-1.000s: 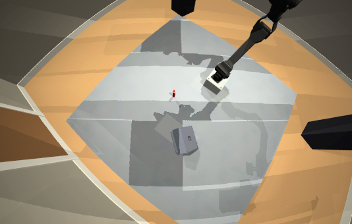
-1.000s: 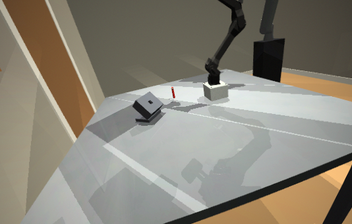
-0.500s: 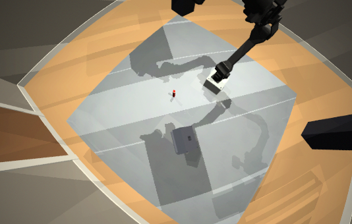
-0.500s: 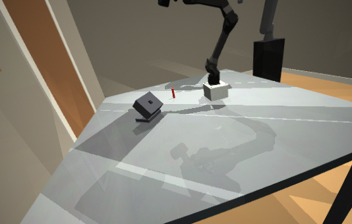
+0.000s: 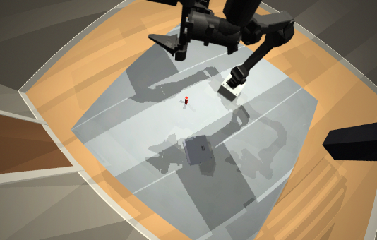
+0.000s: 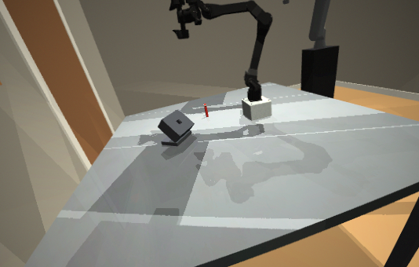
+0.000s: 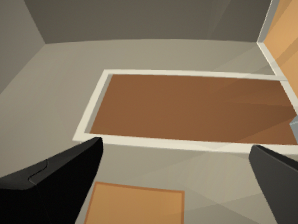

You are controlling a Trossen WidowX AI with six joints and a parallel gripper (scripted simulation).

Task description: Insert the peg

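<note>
Now: gripper tip 9 cm past the red square peg, 6 cm to the right of it and 49 cm above it. Also, from my gripper tip: sloped grey panel 5 cm ahead, 31 cm to the left, 47 cm below.
</note>
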